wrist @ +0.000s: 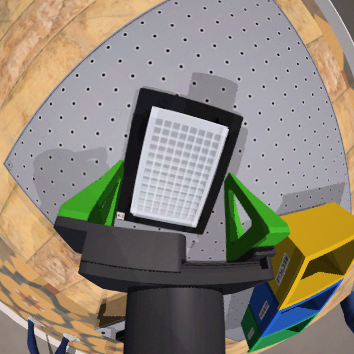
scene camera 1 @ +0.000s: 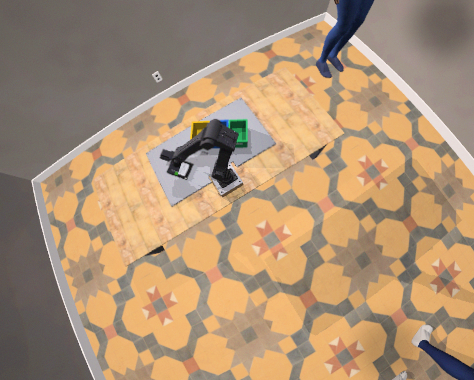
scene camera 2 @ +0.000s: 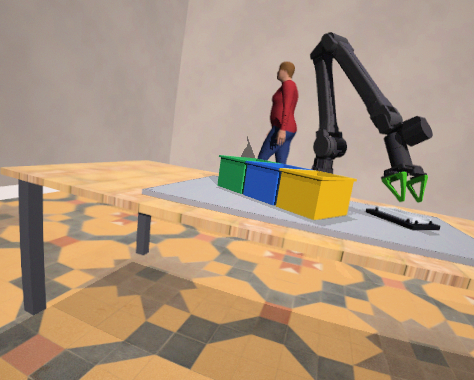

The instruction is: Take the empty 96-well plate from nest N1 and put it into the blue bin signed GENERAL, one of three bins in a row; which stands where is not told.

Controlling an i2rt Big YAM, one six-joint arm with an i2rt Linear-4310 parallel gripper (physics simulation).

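Where they show: gripper, between the fingertips: (wrist: pixel 176 170) (scene camera 2: pixel 411 201); arm's base, origin of its link: (scene camera 1: pixel 226 178).
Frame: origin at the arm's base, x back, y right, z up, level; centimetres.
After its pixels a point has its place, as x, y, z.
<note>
The white 96-well plate (scene camera 1: pixel 184 170) @(-23.0, -21.0, -3.2) (scene camera 2: pixel 407 214) @(-29.6, -23.8, -2.8) (wrist: pixel 180 170) @(-27.8, -23.0, -3.8) lies flat in a black nest (scene camera 2: pixel 384 218) @(-30.1, -17.9, -5.0) (wrist: pixel 132 150) @(-25.1, -28.2, -4.1), whose small tag is too small to read surely. My gripper (scene camera 2: pixel 410 200) @(-28.1, -24.6, 0.6) (wrist: pixel 176 170) @(-28.1, -24.6, 0.6) is open and empty. It points down above the plate, and in the wrist view its green fingers stand to either side of the nest. In scene camera 2 the fingertips are above the plate, not touching it. The blue bin (scene camera 1: pixel 224 123) @(-33.9, 20.1, 2.0) (scene camera 2: pixel 262 183) @(-36.9, 16.8, -0.5) (wrist: pixel 257 300) @(-22.7, 9.2, -2.2) stands between the yellow and green bins; its sign is too small to read, and my arm partly hides it in scene camera 1.
The yellow bin (scene camera 1: pixel 195 129) @(-44.6, 1.3, -1.1) (scene camera 2: pixel 332 197) @(-41.7, -1.5, -0.2) (wrist: pixel 310 232) @(-37.0, -4.7, 0.5), signed RECYCLE, is the bin nearest the nest. The green bin (scene camera 1: pixel 242 132) @(-24.0, 28.0, -4.8) (scene camera 2: pixel 231 175) @(-29.2, 27.9, -0.8) (wrist: pixel 246 326) @(-15.1, 20.3, -1.9) is farthest. All stand on the grey perforated board (scene camera 1: pixel 236 111) @(-41.9, 34.7, -5.3) (scene camera 2: pixel 175 189) @(-44.7, 38.5, -5.1) (wrist: pixel 75 125) @(-21.6, -35.5, -5.3). People (scene camera 1: pixel 341 35) (scene camera 2: pixel 284 105) stand beyond the table.
</note>
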